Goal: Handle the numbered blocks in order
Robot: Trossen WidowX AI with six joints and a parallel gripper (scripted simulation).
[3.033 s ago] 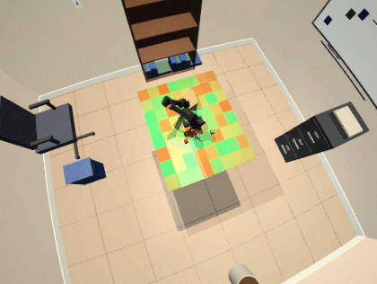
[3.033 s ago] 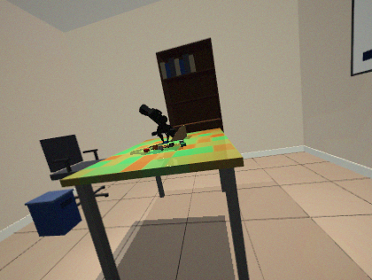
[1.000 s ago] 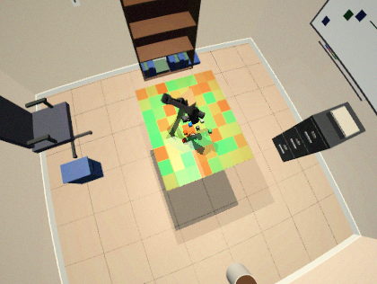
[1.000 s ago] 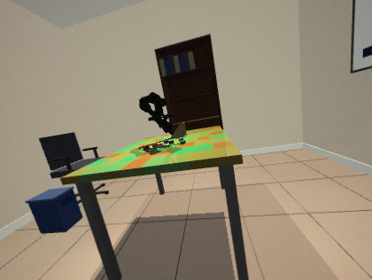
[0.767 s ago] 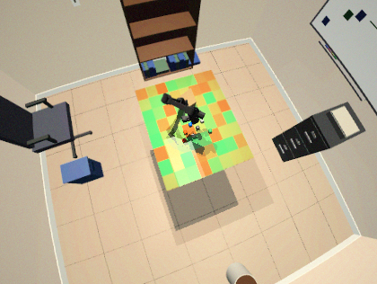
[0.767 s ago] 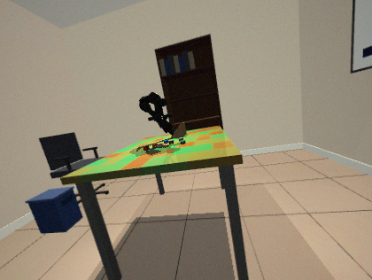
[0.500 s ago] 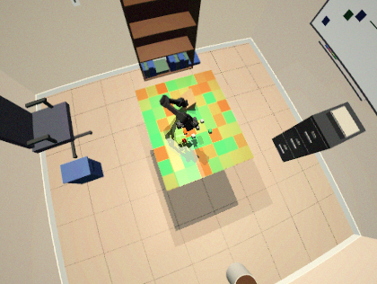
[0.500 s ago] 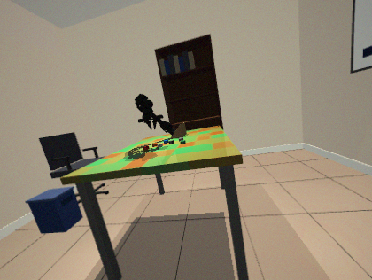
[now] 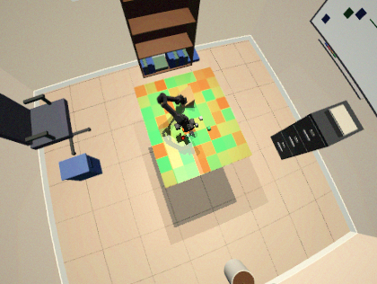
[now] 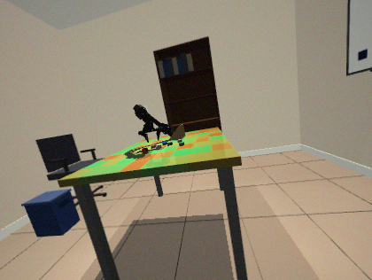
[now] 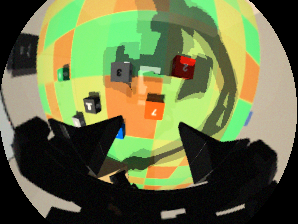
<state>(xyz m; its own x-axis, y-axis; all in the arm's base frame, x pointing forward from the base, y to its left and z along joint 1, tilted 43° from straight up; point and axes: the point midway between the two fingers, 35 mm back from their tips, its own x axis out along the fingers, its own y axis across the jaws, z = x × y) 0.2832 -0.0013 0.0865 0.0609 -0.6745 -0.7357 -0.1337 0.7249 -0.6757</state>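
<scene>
Right now my gripper tip is 40 mm above the orange block and 10 mm short of it. Round my gripper tip: white block (70 mm to the left, 60 mm ahead, 40 mm below); then blue block (60 mm to the left, 60 mm behind, 40 mm below); then red block (90 mm ahead, 40 mm below, 30 mm to the right).
</scene>
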